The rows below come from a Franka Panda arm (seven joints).
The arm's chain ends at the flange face. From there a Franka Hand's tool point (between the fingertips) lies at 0.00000 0.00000 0.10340 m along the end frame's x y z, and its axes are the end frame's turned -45 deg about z.
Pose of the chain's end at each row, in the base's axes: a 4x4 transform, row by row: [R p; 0 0 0 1], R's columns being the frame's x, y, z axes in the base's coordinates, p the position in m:
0.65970, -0.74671, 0.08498, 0.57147; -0.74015, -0.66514, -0.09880, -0.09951; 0.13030, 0.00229, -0.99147, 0.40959; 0, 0, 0, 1
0.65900, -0.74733, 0.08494, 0.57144; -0.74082, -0.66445, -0.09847, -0.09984; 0.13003, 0.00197, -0.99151, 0.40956; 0, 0, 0, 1
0.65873, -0.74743, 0.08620, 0.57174; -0.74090, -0.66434, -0.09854, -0.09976; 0.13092, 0.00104, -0.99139, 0.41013; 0, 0, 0, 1
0.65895, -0.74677, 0.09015, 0.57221; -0.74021, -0.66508, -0.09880, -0.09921; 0.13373, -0.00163, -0.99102, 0.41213; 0, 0, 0, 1
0.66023, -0.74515, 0.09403, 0.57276; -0.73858, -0.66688, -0.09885, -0.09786; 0.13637, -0.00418, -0.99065, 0.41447; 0, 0, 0, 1
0.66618, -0.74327, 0.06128, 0.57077; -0.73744, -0.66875, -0.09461, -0.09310; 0.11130, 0.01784, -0.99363, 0.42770; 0, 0, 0, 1
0.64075, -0.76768, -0.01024, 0.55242; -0.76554, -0.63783, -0.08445, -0.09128; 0.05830, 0.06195, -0.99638, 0.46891; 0, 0, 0, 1
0.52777, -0.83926, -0.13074, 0.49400; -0.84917, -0.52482, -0.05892, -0.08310; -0.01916, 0.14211, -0.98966, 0.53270; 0, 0, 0, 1
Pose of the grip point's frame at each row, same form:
0.99448, -0.06153, 0.08498, 0.58026; -0.05304, -0.99369, -0.09880, -0.10973; 0.09052, 0.09376, -0.99147, 0.30707; 0, 0, 0, 1
0.99443, -0.06246, 0.08494, 0.58022; -0.05400, -0.99368, -0.09847, -0.11002; 0.09055, 0.09334, -0.99151, 0.30704; 0, 0, 0, 1
0.99431, -0.06272, 0.08620, 0.58065; -0.05414, -0.99365, -0.09854, -0.10995; 0.09184, 0.09331, -0.99139, 0.30762; 0, 0, 0, 1
0.99399, -0.06210, 0.09015, 0.58153; -0.05312, -0.99369, -0.09880, -0.10943; 0.09571, 0.09341, -0.99102, 0.30966; 0, 0, 0, 1
0.99375, -0.06005, 0.09403, 0.58248; -0.05070, -0.99381, -0.09885, -0.10808; 0.09938, 0.09347, -0.99065, 0.31204; 0, 0, 0, 1
0.99663, -0.05451, 0.06128, 0.57711; -0.04857, -0.99433, -0.09461, -0.10288; 0.06609, 0.09132, -0.99363, 0.32496; 0, 0, 0, 1
0.99591, -0.08975, -0.01024, 0.55136; -0.09030, -0.99233, -0.08445, -0.10001; -0.00258, 0.08503, -0.99638, 0.36588; 0, 0, 0, 1
0.96664, -0.22026, -0.13074, 0.48048; -0.22935, -0.97156, -0.05892, -0.08919; -0.11404, 0.08694, -0.98966, 0.43037; 0, 0, 0, 1

